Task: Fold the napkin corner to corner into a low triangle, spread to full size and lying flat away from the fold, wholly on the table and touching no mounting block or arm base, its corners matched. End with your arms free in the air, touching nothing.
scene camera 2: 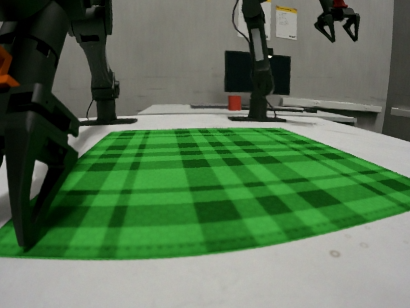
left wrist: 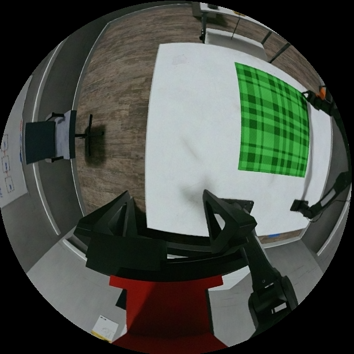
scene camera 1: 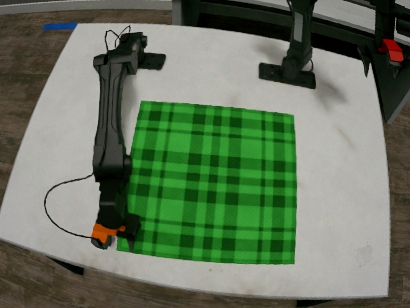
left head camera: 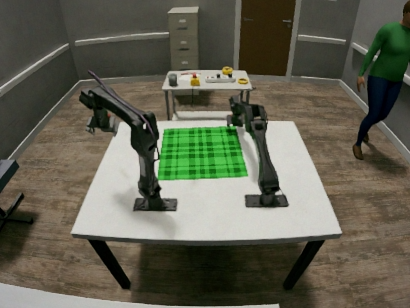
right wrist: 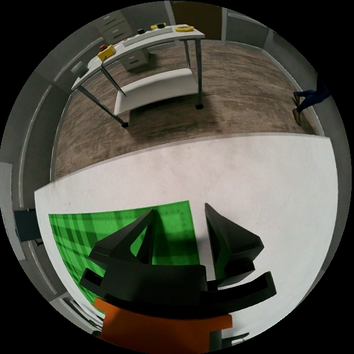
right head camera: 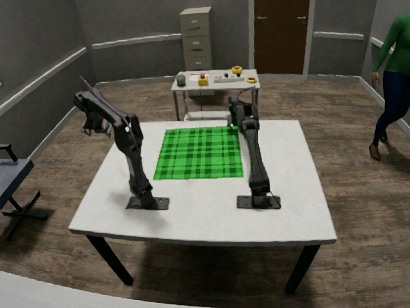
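Observation:
The green plaid napkin [left head camera: 200,152] [right head camera: 200,152] [scene camera 1: 215,180] [scene camera 2: 165,200] [left wrist: 272,120] lies flat and unfolded as a full square. My right gripper [scene camera 1: 117,247] [right wrist: 178,210] is partly open, low at the napkin's far right corner as the left head camera shows it. In the right wrist view one finger is over the cloth and the other is beyond its right side. In scene camera 2 a fingertip is very close to the cloth; contact is unclear. My left gripper [left head camera: 102,133] [scene camera 2: 344,40] [left wrist: 165,193] is wide open and empty, high and away from the napkin.
The napkin lies on the white table [left head camera: 210,220] [scene camera 1: 345,200], in front of the left arm's mounting block [left head camera: 169,205] [scene camera 1: 270,72] and the right arm's mounting block [left head camera: 252,201] [scene camera 1: 159,61]. A smaller table [left head camera: 172,86] stands behind; a person [left head camera: 390,65] stands at the right.

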